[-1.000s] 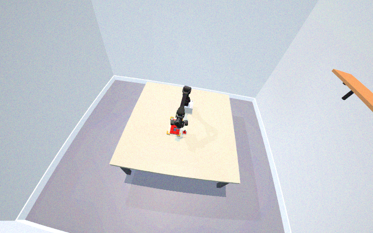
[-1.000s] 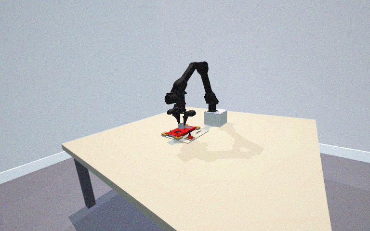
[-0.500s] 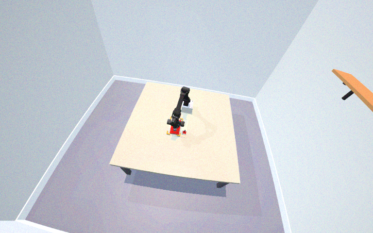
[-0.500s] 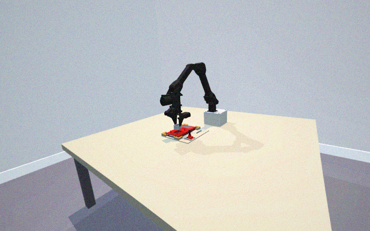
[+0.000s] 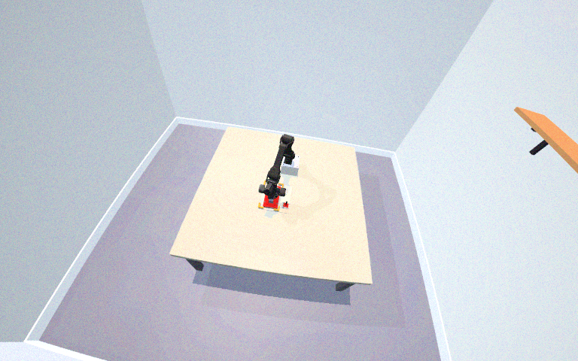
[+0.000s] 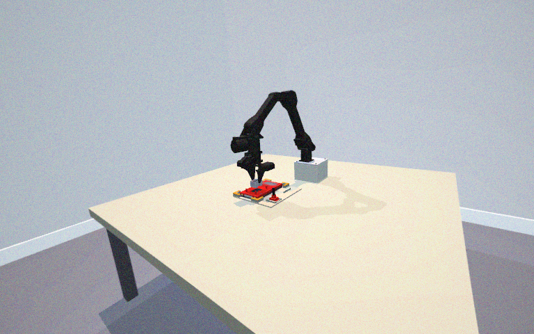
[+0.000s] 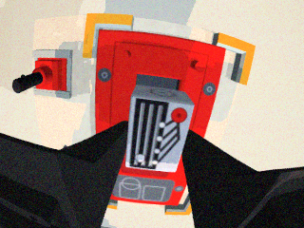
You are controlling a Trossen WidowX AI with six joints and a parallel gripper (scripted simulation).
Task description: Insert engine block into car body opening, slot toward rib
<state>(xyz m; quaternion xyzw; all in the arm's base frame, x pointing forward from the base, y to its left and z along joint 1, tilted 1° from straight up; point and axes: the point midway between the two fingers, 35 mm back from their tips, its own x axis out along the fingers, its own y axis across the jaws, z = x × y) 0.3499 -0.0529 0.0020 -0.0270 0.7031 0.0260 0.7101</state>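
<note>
Now: gripper tip 10 mm above the engine block.
</note>
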